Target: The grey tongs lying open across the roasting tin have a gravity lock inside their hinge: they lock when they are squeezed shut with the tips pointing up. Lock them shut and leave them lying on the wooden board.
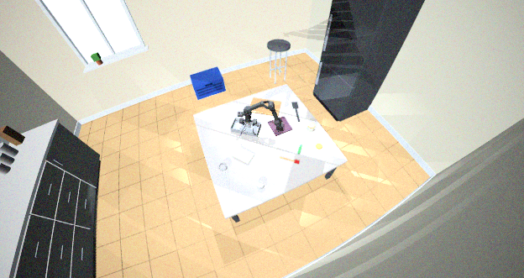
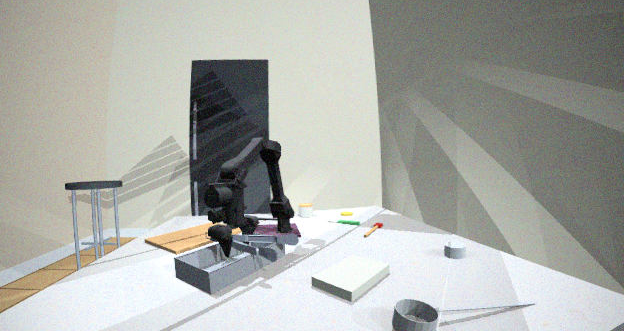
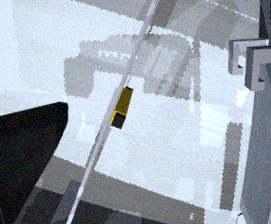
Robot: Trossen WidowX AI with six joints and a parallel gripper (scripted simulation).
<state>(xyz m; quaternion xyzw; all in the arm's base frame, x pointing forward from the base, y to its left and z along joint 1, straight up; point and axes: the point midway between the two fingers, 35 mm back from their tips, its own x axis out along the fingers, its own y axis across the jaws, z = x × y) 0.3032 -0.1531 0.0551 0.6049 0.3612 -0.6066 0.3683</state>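
My gripper tip is now 30 mm short of the grey roasting tin. Also, from my gripper tip: wooden board 290 mm behind, 220 mm to the right, 20 mm below; then white block 320 mm to the left, 170 mm ahead, 20 mm below; then yellow piece 40 mm above, 30 mm to the right.
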